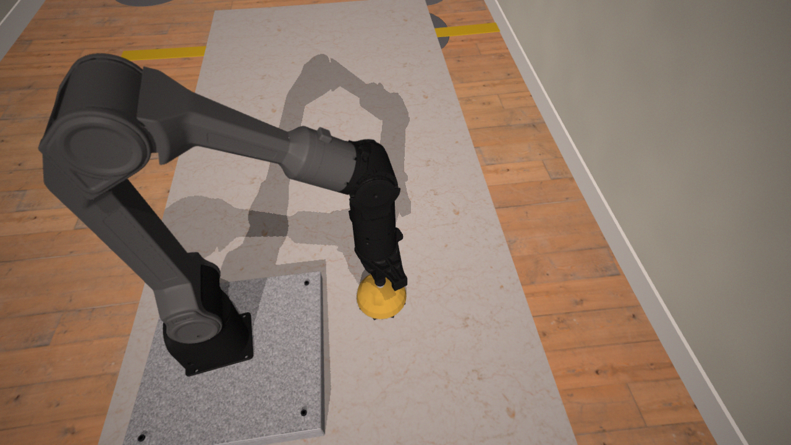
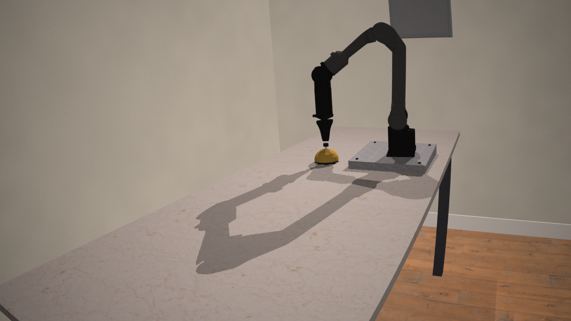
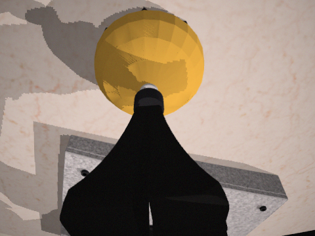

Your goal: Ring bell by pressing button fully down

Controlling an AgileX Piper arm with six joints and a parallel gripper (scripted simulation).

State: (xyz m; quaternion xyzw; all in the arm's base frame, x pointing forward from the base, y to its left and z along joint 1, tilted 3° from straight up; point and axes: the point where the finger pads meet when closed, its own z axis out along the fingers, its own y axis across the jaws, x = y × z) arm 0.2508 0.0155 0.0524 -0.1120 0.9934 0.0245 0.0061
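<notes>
My gripper is now 2 cm above the small black button. The rest, counted from my hand: yellow dome bell (4 cm below).
</notes>
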